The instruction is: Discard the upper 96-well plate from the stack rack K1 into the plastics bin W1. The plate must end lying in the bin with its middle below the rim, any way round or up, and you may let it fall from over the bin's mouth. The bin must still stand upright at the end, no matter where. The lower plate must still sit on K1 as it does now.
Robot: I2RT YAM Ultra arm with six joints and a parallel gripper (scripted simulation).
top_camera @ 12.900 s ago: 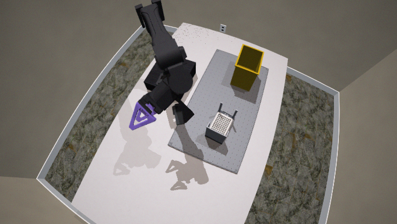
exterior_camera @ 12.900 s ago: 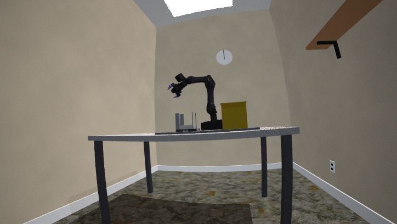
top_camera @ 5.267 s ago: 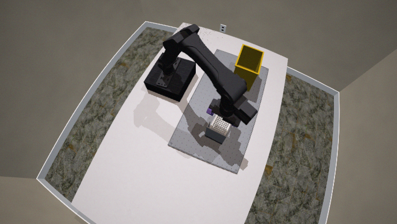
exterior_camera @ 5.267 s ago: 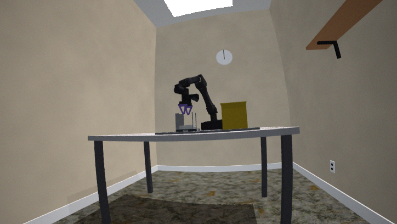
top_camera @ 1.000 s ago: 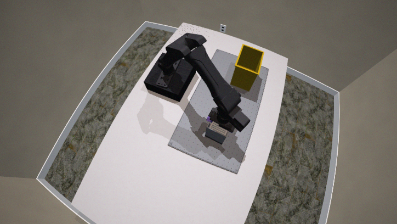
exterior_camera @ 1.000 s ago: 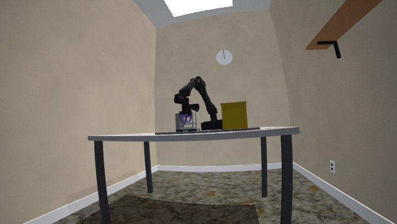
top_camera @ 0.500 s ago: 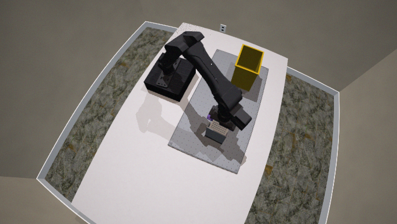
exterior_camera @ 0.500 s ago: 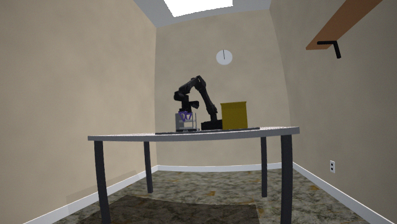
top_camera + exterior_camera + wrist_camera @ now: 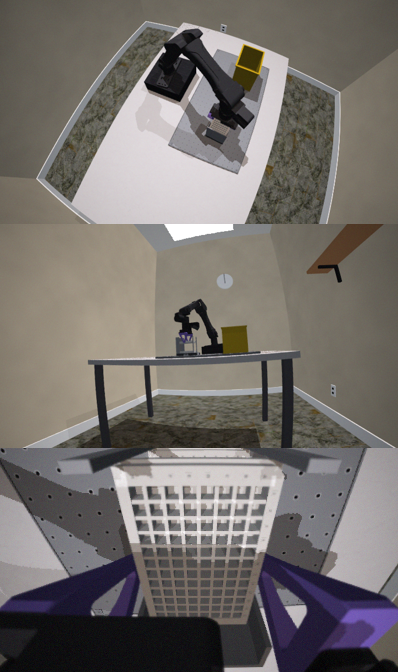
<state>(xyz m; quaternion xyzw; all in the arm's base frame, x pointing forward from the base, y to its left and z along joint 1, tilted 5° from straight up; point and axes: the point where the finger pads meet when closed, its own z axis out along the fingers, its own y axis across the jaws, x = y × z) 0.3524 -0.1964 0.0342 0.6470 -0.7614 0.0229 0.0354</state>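
Now: the yellow plastics bin W1 50 mm ahead of my hand, 360 mm to the left of it and 10 mm below it.
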